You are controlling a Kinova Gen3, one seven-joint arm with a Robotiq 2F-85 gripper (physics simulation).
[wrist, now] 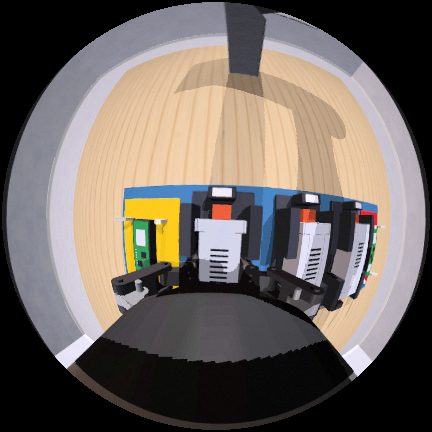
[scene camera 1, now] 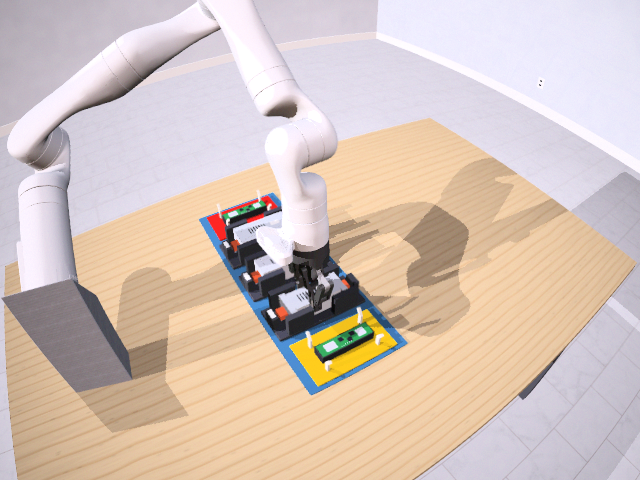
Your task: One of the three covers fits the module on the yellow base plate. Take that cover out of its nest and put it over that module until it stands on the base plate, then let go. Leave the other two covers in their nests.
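Places are measured from the arm's base along level axes (x ahead, y left, z up), in millimetres.
Pixels of known places: gripper, fingertip midpoint: [wrist: 218,262] [scene camera 1: 309,302]; arm's base at its link origin: [scene camera 1: 54,296].
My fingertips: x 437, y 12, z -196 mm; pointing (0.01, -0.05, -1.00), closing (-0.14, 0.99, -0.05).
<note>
Ahead of a thing's pixels: the offset from my fingertips to its middle. "*": to the spot under its first point.
My gripper [scene camera 1: 319,298] [wrist: 218,262] is shut on the light grey cover {dx +9, dy +2, dz +4 mm} [scene camera 1: 292,300] [wrist: 220,255] in the dark nest {* dx -32, dy -45, dz +0 mm} [scene camera 1: 302,324] [wrist: 254,230] nearest the yellow base plate {dx +25, dy -105, dz -23 mm} [scene camera 1: 351,359] [wrist: 168,240]. That cover has dark slots on top and sits level between the nest walls. The fingertips are mostly hidden in the wrist view. A green module {* dx +25, dy -108, dz -1 mm} [scene camera 1: 345,340] [wrist: 143,250] lies uncovered on the yellow plate. The middle cover {dx -8, dy +110, dz +5 mm} [scene camera 1: 264,266] [wrist: 315,250] and the far cover {dx -24, dy +217, dz +4 mm} [scene camera 1: 248,233] [wrist: 358,250] sit in their own nests.
White posts [scene camera 1: 309,339] [scene camera 1: 359,315] stand around the module on the yellow plate. A blue board {* dx -70, dy -90, dz -25 mm} [scene camera 1: 292,356] [wrist: 160,193] carries everything. A red plate {* dx -116, dy +309, dz -21 mm} [scene camera 1: 216,227] with another green module [scene camera 1: 245,210] is at its far end. The robot's grey pedestal [scene camera 1: 67,335] [wrist: 245,45] stands at the left.
</note>
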